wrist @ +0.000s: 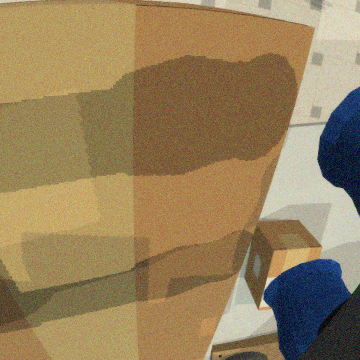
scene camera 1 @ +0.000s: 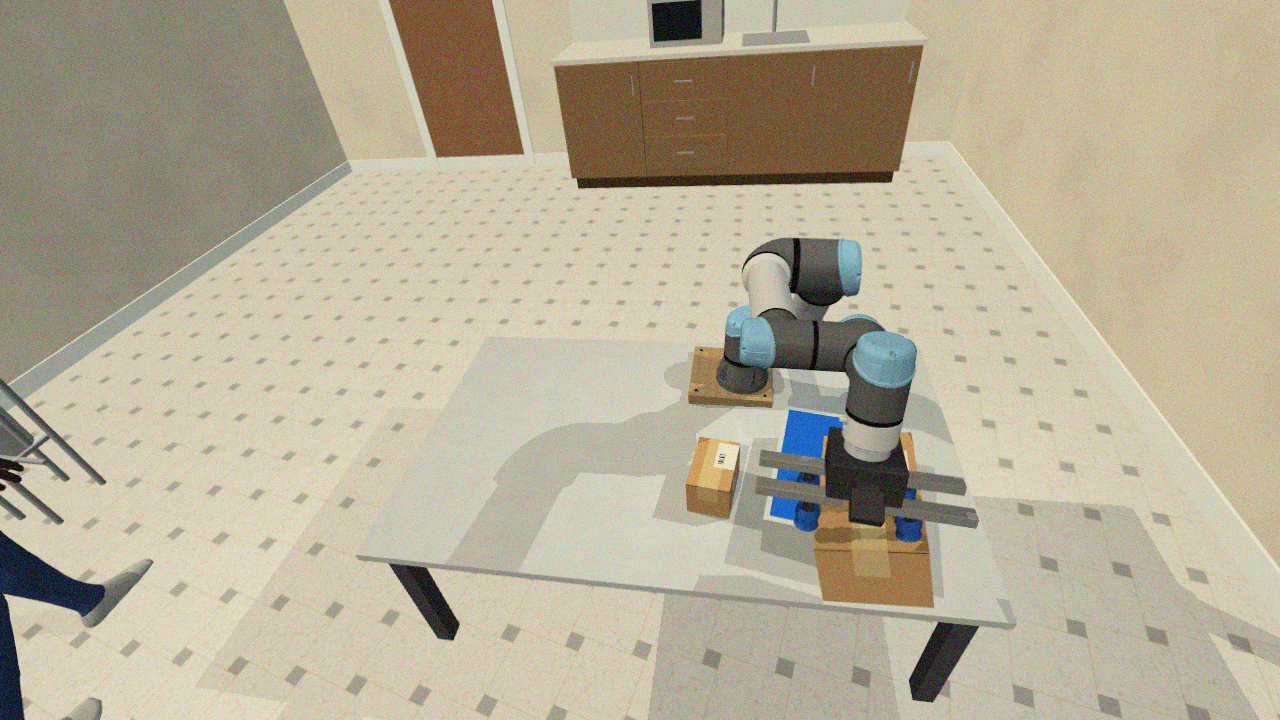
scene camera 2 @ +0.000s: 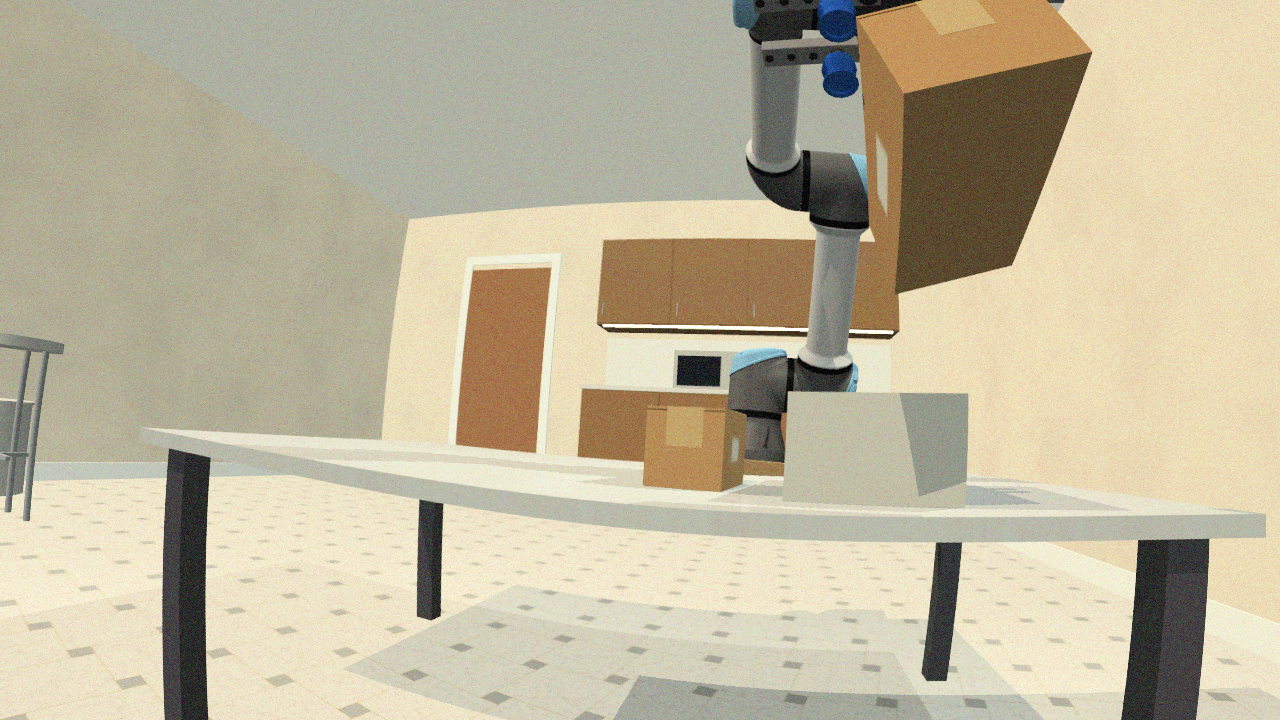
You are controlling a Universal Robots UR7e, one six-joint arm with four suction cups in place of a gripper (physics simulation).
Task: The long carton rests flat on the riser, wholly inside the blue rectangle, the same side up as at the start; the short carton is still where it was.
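Seen in the pictures: end effector, tool point: [wrist: 127, 241]; arm's base, origin of the base link: [scene camera 1: 741, 377] [scene camera 2: 749, 459].
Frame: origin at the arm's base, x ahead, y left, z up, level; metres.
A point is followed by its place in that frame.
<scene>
The long carton [scene camera 1: 872, 573] {x 0.804, y 0.300, z 0.357 m} [scene camera 2: 975, 161] {x 0.723, y 0.311, z 0.276 m} [wrist: 200, 125] {x 0.765, y 0.248, z 0.380 m} hangs from my gripper [scene camera 1: 859, 503] {x 0.731, y 0.269, z 0.386 m} [scene camera 2: 839, 46], high above the table, over the riser's right and front part. It looks tilted in scene camera 2. The right-hand cups are on its top; the left-hand blue cups [wrist: 307, 305] stand free beyond its side. The riser [scene camera 1: 783, 539] {x 0.558, y 0.174, z 0.036 m} [scene camera 2: 841, 447] {x 0.558, y 0.189, z 0.034 m} is a pale block on the table. Part of the blue rectangle [scene camera 1: 805, 438] {x 0.303, y 0.198, z 0.094 m} shows on its top; the carton and gripper hide the rest. The short carton [scene camera 1: 713, 479] {x 0.461, y 0.002, z 0.078 m} [scene camera 2: 689, 447] {x 0.487, y 0.000, z 0.027 m} [wrist: 285, 250] {x 0.485, y 0.020, z 0.077 m} stands on the table left of the riser.
The arm's wooden base plate [scene camera 1: 702, 389] {x 0.082, y -0.102, z 0.008 m} is at the table's back edge, behind the riser. The table [scene camera 1: 537, 537] {x 0.642, y -0.391, z -0.026 m} [scene camera 2: 537, 501] {x 0.698, y -0.090, z -0.033 m} has its front edge near the riser. A person's legs [scene camera 1: 53, 582] and a grey stool [scene camera 1: 53, 456] are at the far left, off the table.
</scene>
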